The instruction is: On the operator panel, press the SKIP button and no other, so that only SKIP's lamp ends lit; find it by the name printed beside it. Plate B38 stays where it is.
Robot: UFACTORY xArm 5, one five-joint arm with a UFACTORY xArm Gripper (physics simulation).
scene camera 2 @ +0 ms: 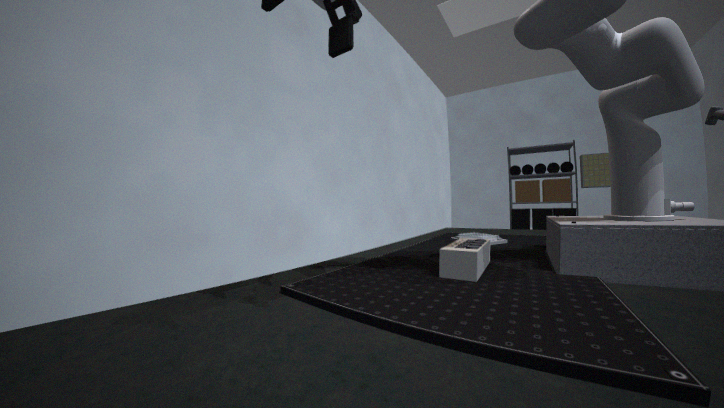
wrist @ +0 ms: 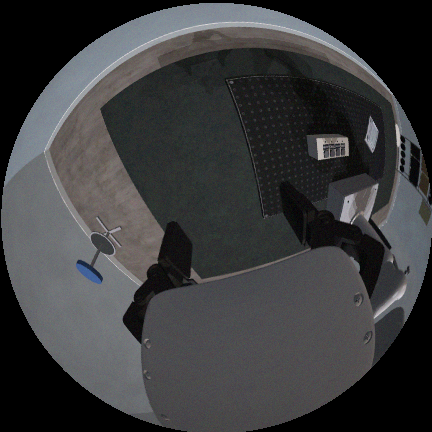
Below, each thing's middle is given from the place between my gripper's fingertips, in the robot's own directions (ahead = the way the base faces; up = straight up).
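The operator panel (scene camera 2: pixel 455 261) is there, 37 cm to the right of my hand, 7 cm behind it, and 28 cm below it.
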